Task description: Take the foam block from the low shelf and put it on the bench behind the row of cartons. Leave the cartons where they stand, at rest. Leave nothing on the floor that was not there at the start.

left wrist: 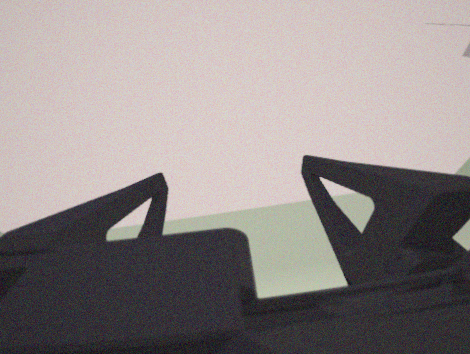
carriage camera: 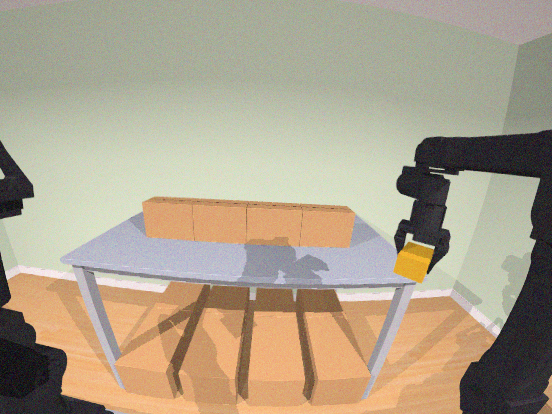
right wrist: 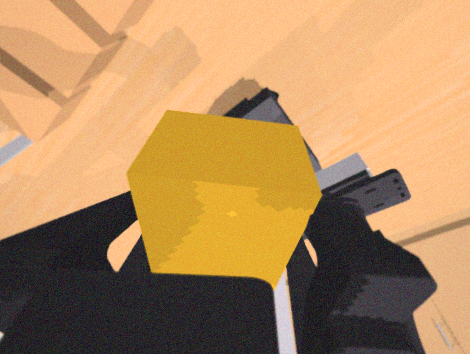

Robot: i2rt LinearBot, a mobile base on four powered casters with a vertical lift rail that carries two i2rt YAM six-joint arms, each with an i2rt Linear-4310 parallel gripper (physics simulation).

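Frame: origin at the left arm's base, x ahead, y left, z up, level; metres.
Seen in the pictures: left gripper, fingertip midpoint: (left wrist: 234, 172); right gripper, fingertip midpoint: (carriage camera: 412, 268); right arm's base, origin of the base link: (right wrist: 338, 208).
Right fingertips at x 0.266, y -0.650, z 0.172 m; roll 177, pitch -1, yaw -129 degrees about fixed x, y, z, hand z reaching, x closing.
Note:
Offsets run from my right fingertips to a thing's middle. "spot": to the spot under its first point. Level surfaces: height alone.
The yellow foam block @(dx -0.003, dy +0.004, dz +0.022 m) (carriage camera: 414, 262) (right wrist: 225, 200) is between the fingers of my right gripper (carriage camera: 422, 252), which is shut on it. In the carriage camera it shows at the right, in front of the bench's right front corner. The grey-blue bench @(dz -0.217 m) (carriage camera: 200, 257) stands ahead. A row of several brown cartons @(dx +0.568, dy +0.574, dz -0.128 m) (carriage camera: 220, 221) stands upright across its top, side by side. The bench top behind the row is mostly hidden by the cartons. My left gripper (left wrist: 234, 172) is open and empty in the left wrist view, pointing up toward the ceiling.
Several long brown boxes (carriage camera: 277, 350) lie on the floor under the bench, between its grey legs @(spot: dx +0.304, dy -0.262, dz -0.549 m) (carriage camera: 390, 332). A green wall (carriage camera: 250, 125) stands behind the bench, and another wall is at the right. Parts of the robot's base (right wrist: 265, 112) show in the right wrist view.

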